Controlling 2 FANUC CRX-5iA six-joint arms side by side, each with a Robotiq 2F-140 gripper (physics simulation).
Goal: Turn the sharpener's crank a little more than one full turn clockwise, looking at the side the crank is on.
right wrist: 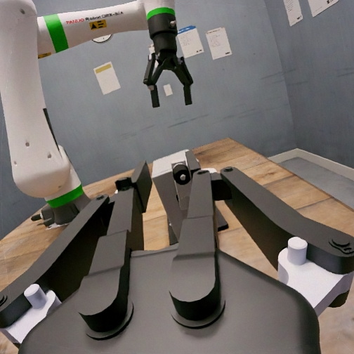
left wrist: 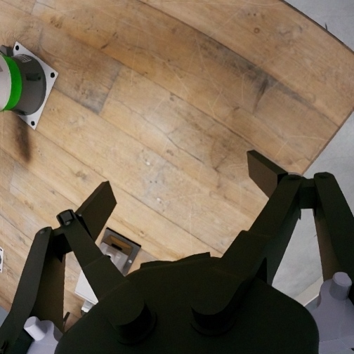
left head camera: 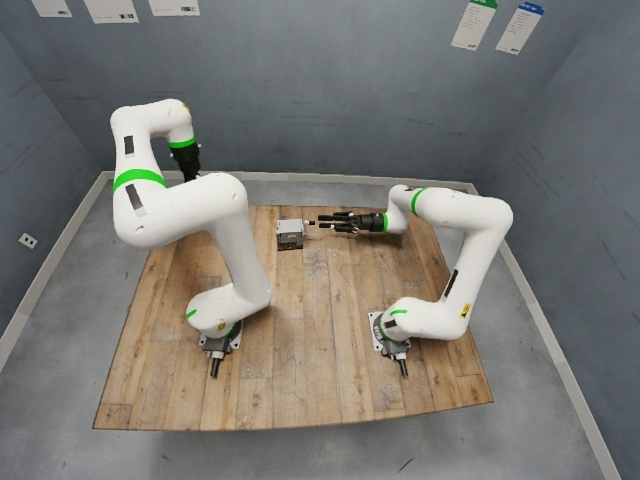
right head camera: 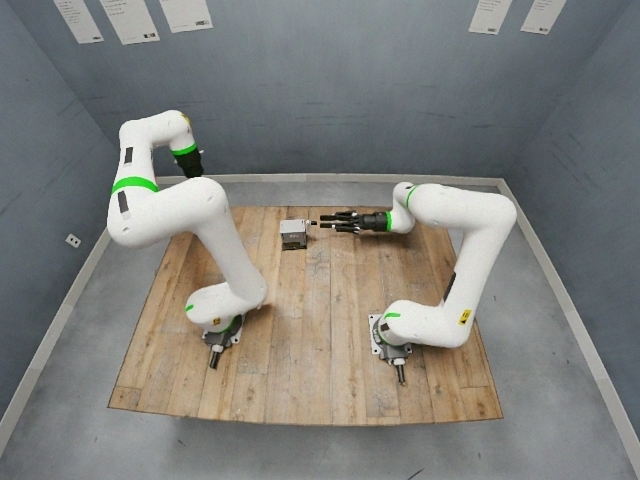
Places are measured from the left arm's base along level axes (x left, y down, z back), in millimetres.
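Where they show: right gripper, fingertip midpoint: (left head camera: 318, 221) (right head camera: 320, 221); left arm's base, origin of the base link: (left head camera: 223, 326) (right head camera: 225, 321); right arm's base, origin of the base link: (left head camera: 389, 329) (right head camera: 389, 333).
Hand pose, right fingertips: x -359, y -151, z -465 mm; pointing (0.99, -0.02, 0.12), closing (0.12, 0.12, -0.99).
Each offset is from my right fingertips to the top centre of the thing. "spot": to the spot under its first point. Level surfaces: height alone.
The sharpener @[spot: dx +126, dy +24, dz +42 mm] (left head camera: 290, 229) (right head camera: 294, 230) (left wrist: 86, 287) (right wrist: 167, 197) is a light grey box on a dark base near the table's back edge. Its crank, with a black knob @[dx +32, dy +10, dz -5 mm] (left head camera: 311, 223) (right head camera: 313, 223) (right wrist: 182, 175), is on the side at the picture's right in the head views. In the right wrist view the knob shows high on that side, partly beside a finger. My right gripper (left head camera: 318, 221) (right head camera: 320, 221) (right wrist: 167, 167) is level, part open and empty, its fingertips just short of the knob. My left gripper (left wrist: 178, 178) (right wrist: 173, 105) is wide open, empty and high above the table; the left arm hides its fingertips in the head views.
The wooden table @[dy +151 mm] (left head camera: 310, 335) (right head camera: 310, 335) carries both arm bases. The left arm's base (left head camera: 222, 330) (right head camera: 222, 330) is at the front left and the right arm's base (left head camera: 390, 330) (right head camera: 390, 330) at the front right. Grey walls stand behind and at both sides.
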